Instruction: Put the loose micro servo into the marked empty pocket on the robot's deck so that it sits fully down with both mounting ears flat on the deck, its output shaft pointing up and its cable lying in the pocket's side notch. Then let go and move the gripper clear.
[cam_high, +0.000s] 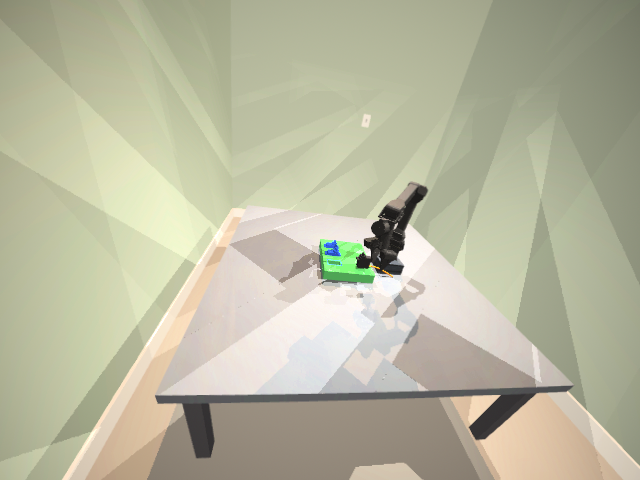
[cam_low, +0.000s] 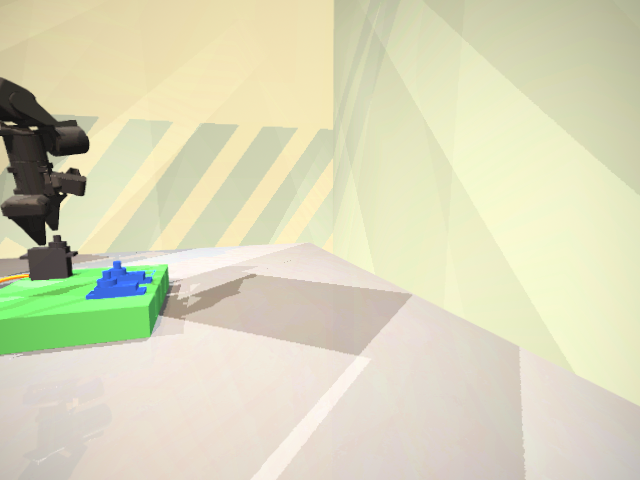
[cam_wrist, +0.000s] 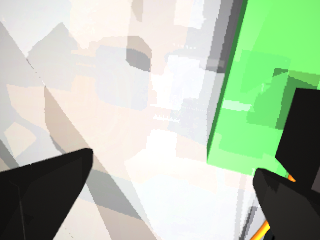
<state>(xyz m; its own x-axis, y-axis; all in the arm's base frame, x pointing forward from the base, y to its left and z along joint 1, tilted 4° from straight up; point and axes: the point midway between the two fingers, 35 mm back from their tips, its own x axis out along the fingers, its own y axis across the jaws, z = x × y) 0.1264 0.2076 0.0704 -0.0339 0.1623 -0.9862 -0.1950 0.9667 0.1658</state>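
My gripper tip is 160 mm to the left of the green deck, 90 mm above it and 80 mm short of it.
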